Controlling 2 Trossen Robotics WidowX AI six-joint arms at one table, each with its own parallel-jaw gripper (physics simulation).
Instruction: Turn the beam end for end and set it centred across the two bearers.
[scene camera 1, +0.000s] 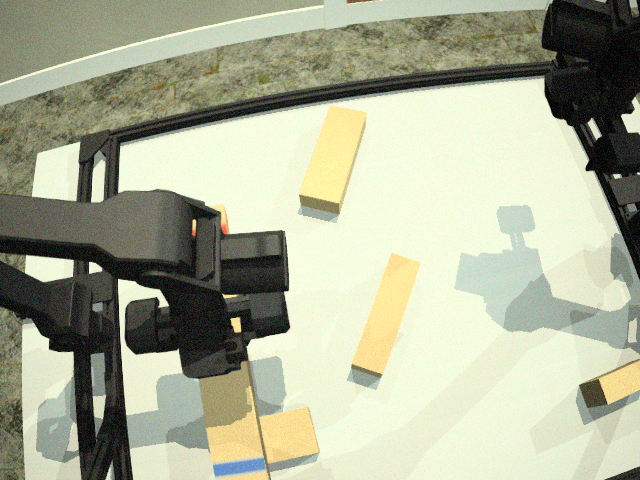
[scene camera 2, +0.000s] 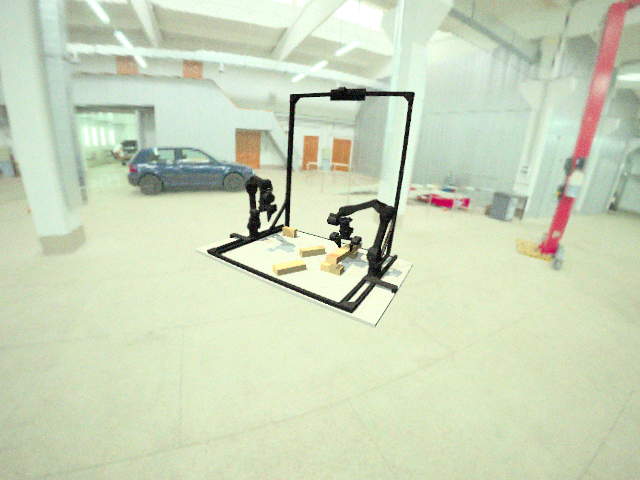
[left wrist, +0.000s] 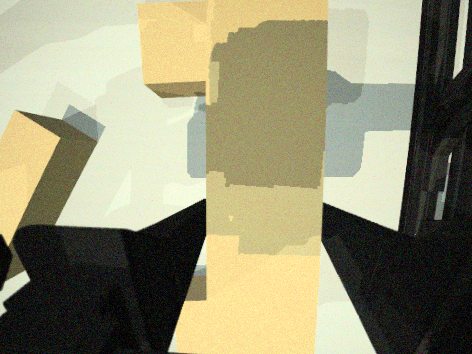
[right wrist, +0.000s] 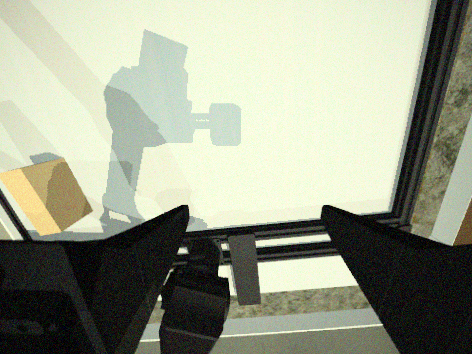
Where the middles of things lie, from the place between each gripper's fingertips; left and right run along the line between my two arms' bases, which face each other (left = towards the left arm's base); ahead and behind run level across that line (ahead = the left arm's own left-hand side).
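I see the long beam (scene camera 1: 234, 432) right at my left hand. Counted from my right hand, the long beam is now 160 mm behind, 520 mm to the left and 100 mm below.
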